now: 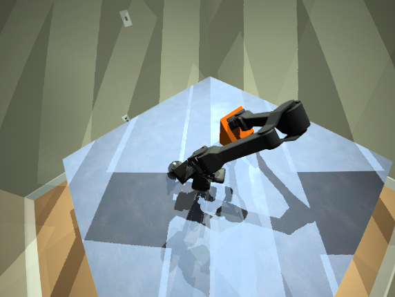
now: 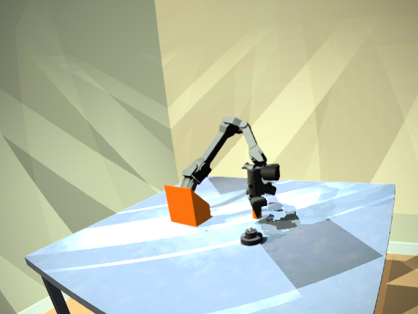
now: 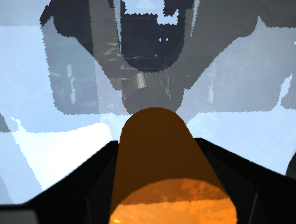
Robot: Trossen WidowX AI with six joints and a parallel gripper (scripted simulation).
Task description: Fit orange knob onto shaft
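Right now the round pedestal is 7 cm ahead of my gripper tip and 15 cm to the right of it. From my gripper tip the other things lie so: orange knob 3 cm above.
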